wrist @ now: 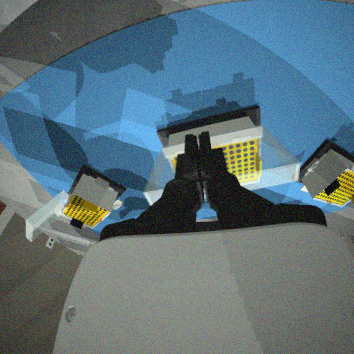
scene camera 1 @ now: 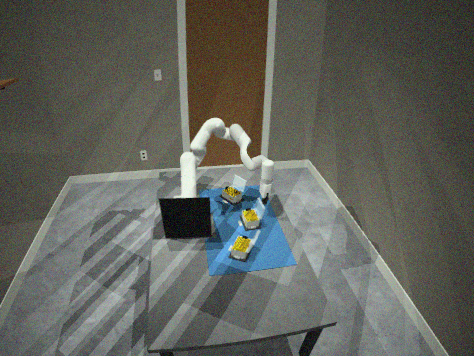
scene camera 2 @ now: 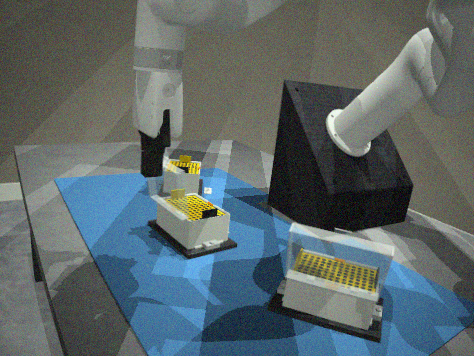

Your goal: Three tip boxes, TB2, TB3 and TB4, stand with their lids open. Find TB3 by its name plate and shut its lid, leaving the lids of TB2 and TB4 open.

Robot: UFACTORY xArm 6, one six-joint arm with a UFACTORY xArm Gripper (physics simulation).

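Places are measured from the arm's base along level axes (x right, y ahead, z up), in metres.
Pixels of known places: gripper, fingertip midpoint: (wrist: 200, 149) (scene camera 1: 264, 203) (scene camera 2: 151, 175); arm's base, link origin: (scene camera 1: 188, 202) (scene camera 2: 347, 133).
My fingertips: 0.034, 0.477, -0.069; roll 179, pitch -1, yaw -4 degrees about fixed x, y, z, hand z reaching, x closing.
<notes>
Ahead of a thing's pixels: the offset from my fingertips to its middle, as dx, dy, dz. "spot": to the spot under its first point. Level surfaces: height alone.
Three white tip boxes with yellow racks stand on the mat. The middle box (scene camera 1: 250, 220) (scene camera 2: 200, 232) (wrist: 242, 161) has its clear lid @(+0.008, -0.032, -0.023) (scene camera 1: 260, 209) (wrist: 285, 174) open. The box nearest the door (scene camera 1: 232, 195) (scene camera 2: 327, 302) (wrist: 94, 192) has its lid @(spot: -0.318, -0.079, -0.031) (scene camera 1: 239, 183) (scene camera 2: 345, 245) (wrist: 44, 217) up. The third box (scene camera 1: 240, 248) (scene camera 2: 181, 181) (wrist: 325, 172) has its lid (scene camera 1: 256, 236) open. The name plates are too small to read. My gripper (scene camera 1: 265, 200) (scene camera 2: 152, 172) (wrist: 200, 149) is shut and empty, by the middle box's open lid; it hides part of that lid in scene camera 2.
A blue mat @(dz -0.130) (scene camera 1: 277, 252) (scene camera 2: 235, 325) (wrist: 300, 45) lies under the boxes on the grey table @(dz -0.133) (scene camera 1: 190, 320). The black robot base block (scene camera 1: 186, 218) (scene camera 2: 305, 165) stands beside the mat. The other two boxes flank the middle one in the wrist view.
</notes>
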